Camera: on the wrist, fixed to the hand. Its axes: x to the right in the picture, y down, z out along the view.
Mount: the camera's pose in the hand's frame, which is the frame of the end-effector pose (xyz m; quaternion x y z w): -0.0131 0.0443 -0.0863 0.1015 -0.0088 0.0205 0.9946
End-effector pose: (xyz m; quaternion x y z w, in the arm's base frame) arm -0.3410 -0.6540 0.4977 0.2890 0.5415 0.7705 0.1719
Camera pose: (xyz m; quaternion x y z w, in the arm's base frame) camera -0.3832 -0.7407 0.5144 0.3228 0.6093 0.7124 0.1306
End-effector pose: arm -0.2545 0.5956 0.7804 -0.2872 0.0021 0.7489 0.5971
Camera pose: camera -0.2557 0.5413 0.6990 -0.2184 0.0787 0.7594 0.6077
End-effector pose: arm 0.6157 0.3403 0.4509 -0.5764 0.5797 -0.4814 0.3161
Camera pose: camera 0.5218 0.3641 0.4366 -0.5336 0.5367 -0.5261 0.3879
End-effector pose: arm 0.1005 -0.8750 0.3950 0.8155 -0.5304 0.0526 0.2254
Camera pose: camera 0.0687 -0.8423 0.4816 0.8236 -0.5409 0.1036 0.1357
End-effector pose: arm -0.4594 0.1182 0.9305 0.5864 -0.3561 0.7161 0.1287
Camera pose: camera -0.5470 0.1467 0.8973 0.5953 -0.2946 0.7458 0.0507
